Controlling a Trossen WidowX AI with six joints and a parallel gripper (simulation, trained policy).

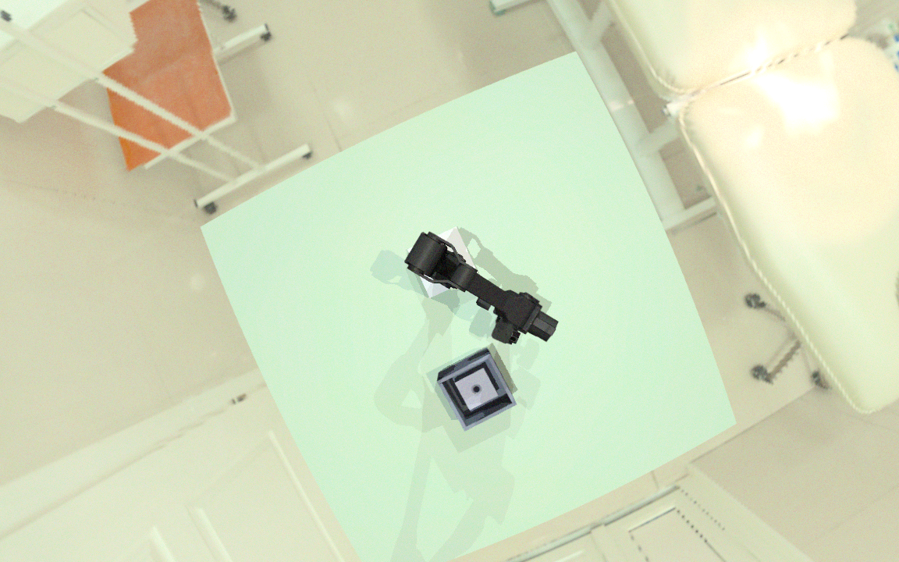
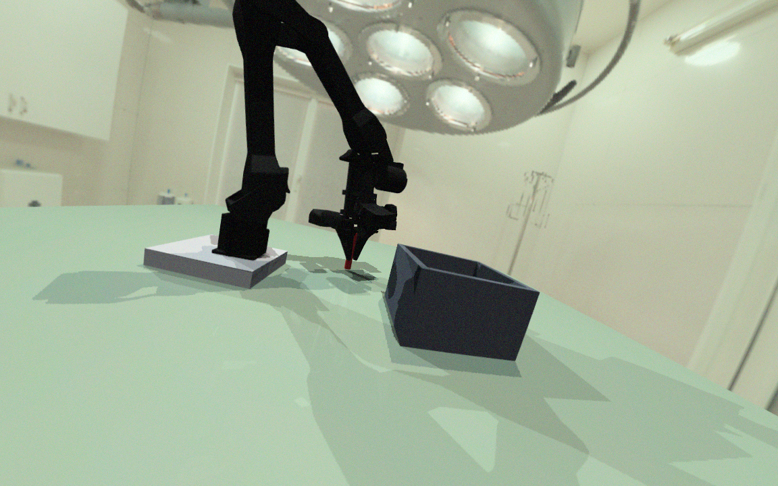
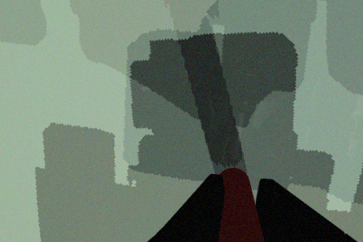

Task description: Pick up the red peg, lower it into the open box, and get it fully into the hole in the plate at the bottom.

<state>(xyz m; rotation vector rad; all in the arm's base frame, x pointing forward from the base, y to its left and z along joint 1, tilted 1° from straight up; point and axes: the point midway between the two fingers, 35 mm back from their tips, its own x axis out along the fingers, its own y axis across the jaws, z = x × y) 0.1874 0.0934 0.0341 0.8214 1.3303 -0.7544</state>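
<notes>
Now: the plate 19 cm to the right of my gripper tip, 14 cm ahead of it and 2 cm above it. From my gripper tip the other things lie so: dark box (19 cm to the right, 14 cm ahead); then red peg (2 cm above, 1 cm to the left, 1 cm behind).
</notes>
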